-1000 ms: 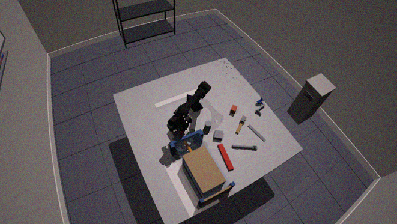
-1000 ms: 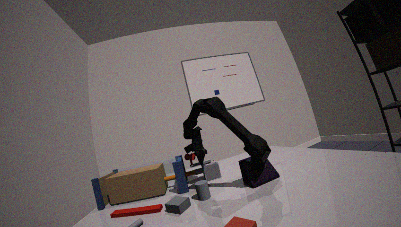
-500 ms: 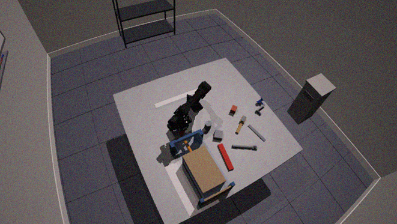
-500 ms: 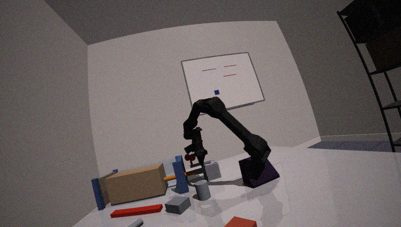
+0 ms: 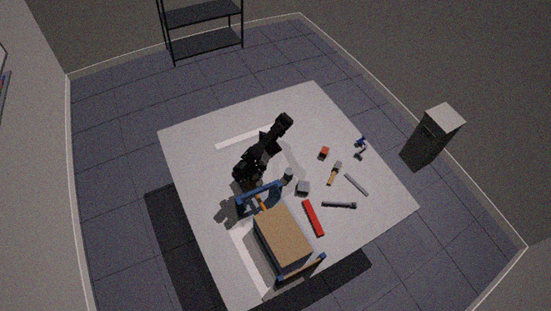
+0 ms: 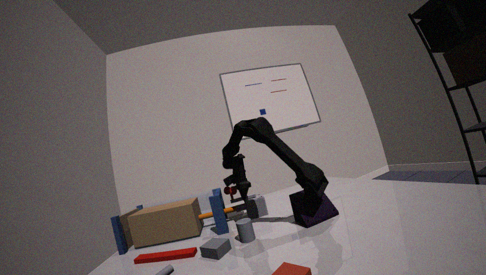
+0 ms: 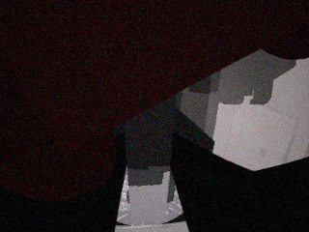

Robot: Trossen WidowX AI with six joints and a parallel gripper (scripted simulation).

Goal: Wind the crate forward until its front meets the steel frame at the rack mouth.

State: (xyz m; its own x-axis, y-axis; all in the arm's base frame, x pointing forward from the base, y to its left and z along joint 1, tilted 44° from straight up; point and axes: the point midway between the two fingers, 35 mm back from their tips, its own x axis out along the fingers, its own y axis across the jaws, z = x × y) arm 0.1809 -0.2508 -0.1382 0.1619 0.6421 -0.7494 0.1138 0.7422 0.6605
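The winch handle with red knob lies 20 mm ahead of my gripper tip and 20 mm above it. Round my gripper tip: grey block 260 mm to the left, 190 mm ahead, 70 mm below; then blue frame 110 mm ahead, 20 mm to the right, 20 mm above; then grey winch 60 mm below, 60 mm behind.
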